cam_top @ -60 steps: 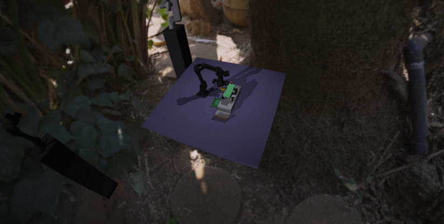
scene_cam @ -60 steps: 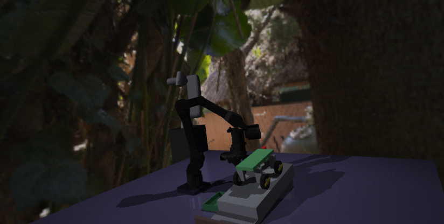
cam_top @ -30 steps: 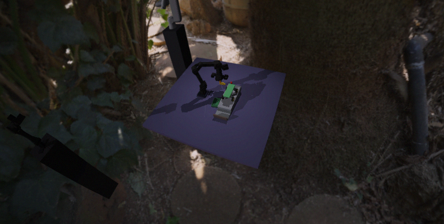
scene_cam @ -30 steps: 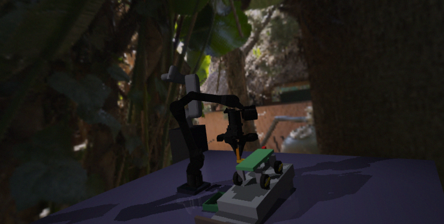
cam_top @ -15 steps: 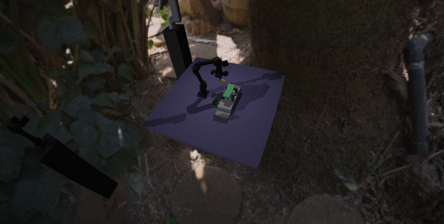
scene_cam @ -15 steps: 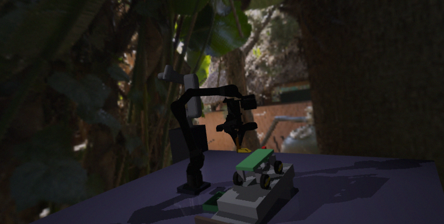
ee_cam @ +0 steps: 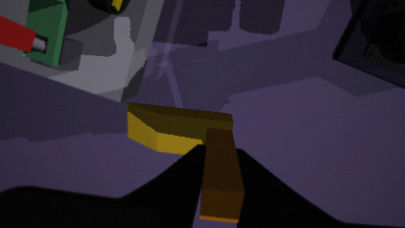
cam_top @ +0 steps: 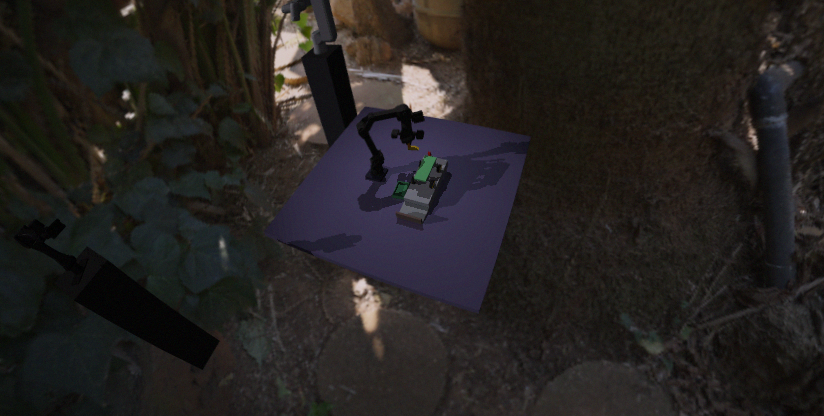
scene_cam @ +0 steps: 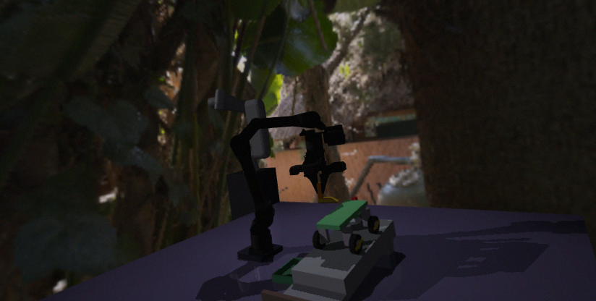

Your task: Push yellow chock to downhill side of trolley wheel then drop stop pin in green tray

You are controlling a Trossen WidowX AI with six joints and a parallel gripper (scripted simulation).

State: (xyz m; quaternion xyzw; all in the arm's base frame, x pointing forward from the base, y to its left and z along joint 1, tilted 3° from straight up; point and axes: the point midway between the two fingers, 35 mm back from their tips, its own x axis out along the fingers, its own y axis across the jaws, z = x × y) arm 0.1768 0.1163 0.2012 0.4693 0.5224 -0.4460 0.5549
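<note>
Now: gripper tip 20 mm short of the yellow chock and 10 mm above it. From my gripper tip the other things lie so: brown strip (130 mm ahead, 410 mm to the right, 150 mm below); then stop pin (140 mm ahead, 20 mm to the right, 40 mm below); then green-decked trolley (150 mm ahead, 140 mm to the right, 60 mm below).
</note>
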